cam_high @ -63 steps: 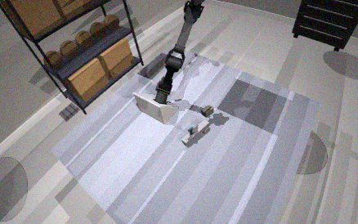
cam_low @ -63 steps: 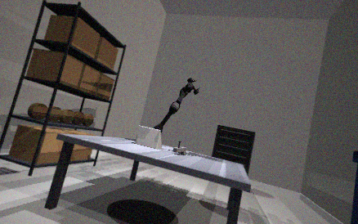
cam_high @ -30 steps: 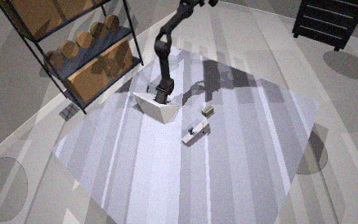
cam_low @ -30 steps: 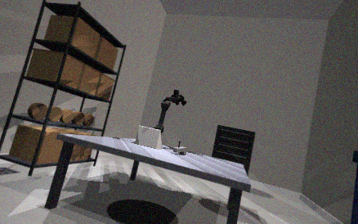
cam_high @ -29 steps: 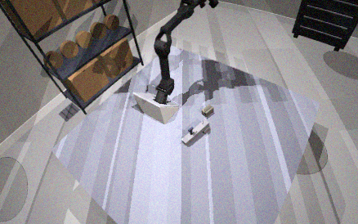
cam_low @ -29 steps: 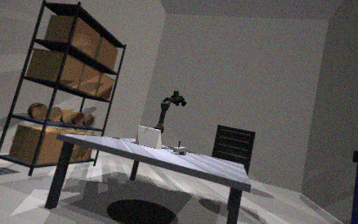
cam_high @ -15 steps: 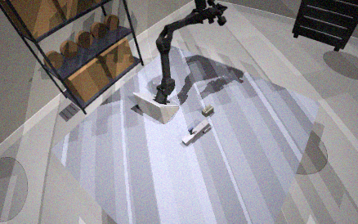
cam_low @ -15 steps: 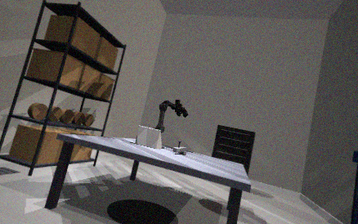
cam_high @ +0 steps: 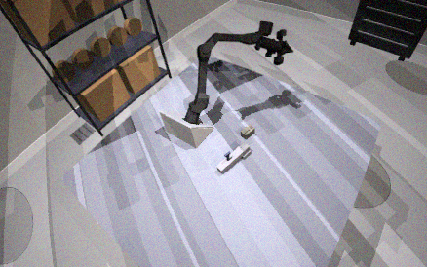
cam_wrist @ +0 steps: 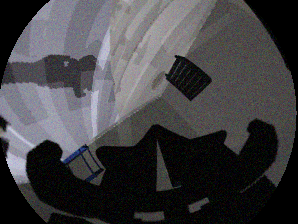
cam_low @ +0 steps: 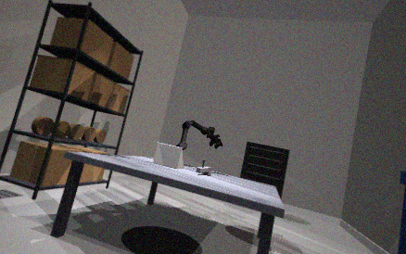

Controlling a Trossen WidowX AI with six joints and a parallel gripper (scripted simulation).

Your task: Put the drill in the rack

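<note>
Right now the dark key is 70 mm ahead of my gripper tip, 640 mm to the right of it and 200 mm below it. Also, from my gripper tip: thin orange drill: 80 mm ahead, 580 mm to the right, 240 mm below; light grey block: 80 mm ahead, 600 mm to the right, 250 mm below.
</note>
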